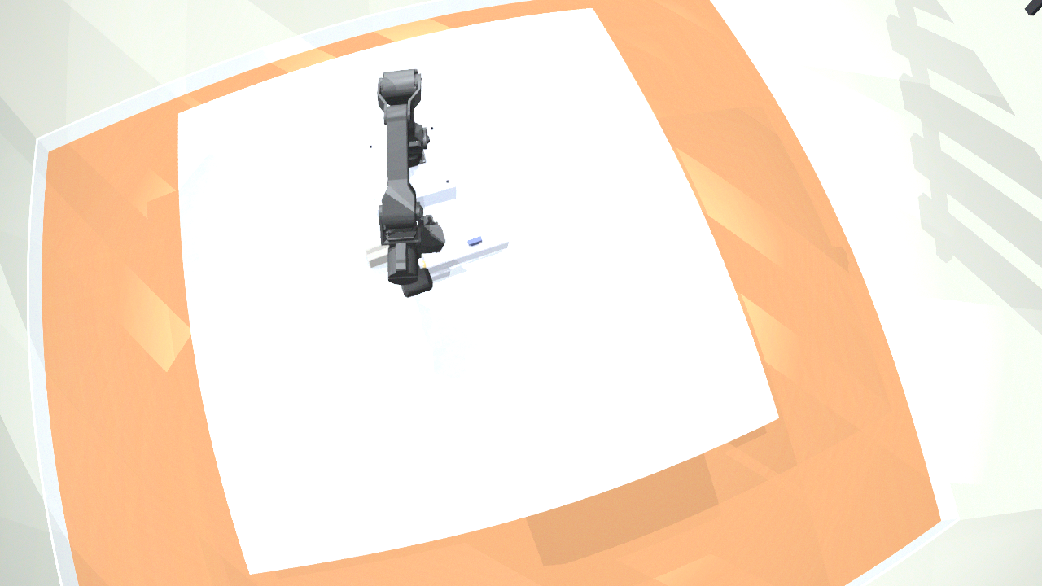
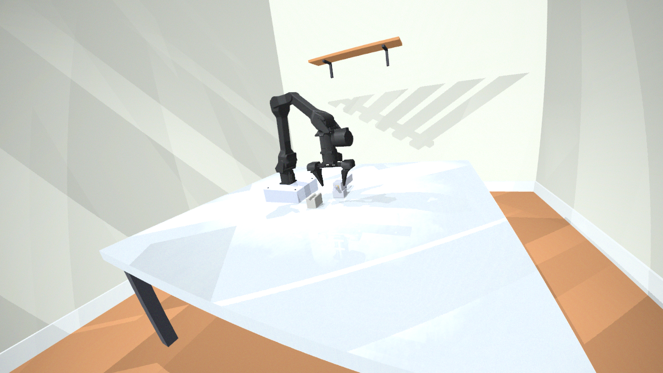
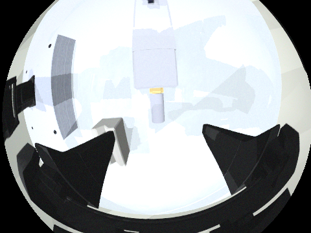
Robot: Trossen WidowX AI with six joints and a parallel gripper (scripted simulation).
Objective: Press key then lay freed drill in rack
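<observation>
My gripper tip is 70 mm to the right of the yellow drill, 20 mm above it and 10 mm past it. The rest, counted from my gripper tip: blue key 150 mm to the left, 20 mm below, 10 mm behind; then grey rack 70 mm behind, 50 mm to the right, 50 mm below; then pale holder block 130 mm to the left, 30 mm below, 10 mm behind.
</observation>
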